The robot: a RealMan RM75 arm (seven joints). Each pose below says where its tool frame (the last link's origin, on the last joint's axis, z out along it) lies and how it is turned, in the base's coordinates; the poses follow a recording.
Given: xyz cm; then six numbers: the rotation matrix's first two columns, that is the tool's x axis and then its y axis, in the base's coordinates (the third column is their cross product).
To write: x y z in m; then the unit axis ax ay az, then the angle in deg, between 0 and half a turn. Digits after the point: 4 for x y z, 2 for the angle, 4 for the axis.
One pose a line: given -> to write
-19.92, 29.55, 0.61, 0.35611, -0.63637, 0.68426, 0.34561, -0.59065, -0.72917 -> -0.1992, 0.2955, 0.0061, -0.7750, 0.1163, -0.6211, 127.77
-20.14, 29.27, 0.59, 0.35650, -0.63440, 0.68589, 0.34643, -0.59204, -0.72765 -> -0.2014, 0.2927, 0.0059, -0.7753, 0.1151, -0.6210, 127.84
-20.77, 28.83, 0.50, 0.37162, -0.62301, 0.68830, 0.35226, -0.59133, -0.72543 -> -0.2077, 0.2883, 0.0050, -0.7808, 0.1077, -0.6154, 127.59
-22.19, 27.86, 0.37, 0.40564, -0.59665, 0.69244, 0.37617, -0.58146, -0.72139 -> -0.2219, 0.2786, 0.0037, -0.7919, 0.0874, -0.6044, 126.41
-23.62, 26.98, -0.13, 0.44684, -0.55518, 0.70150, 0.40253, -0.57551, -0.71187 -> -0.2362, 0.2698, -0.0013, -0.8063, 0.0599, -0.5884, 125.53
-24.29, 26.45, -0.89, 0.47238, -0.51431, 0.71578, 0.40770, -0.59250, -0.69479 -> -0.2429, 0.2645, -0.0089, -0.8181, 0.0408, -0.5737, 126.52
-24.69, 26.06, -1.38, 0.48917, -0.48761, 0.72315, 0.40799, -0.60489, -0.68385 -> -0.2469, 0.2606, -0.0138, -0.8258, 0.0300, -0.5631, 127.33
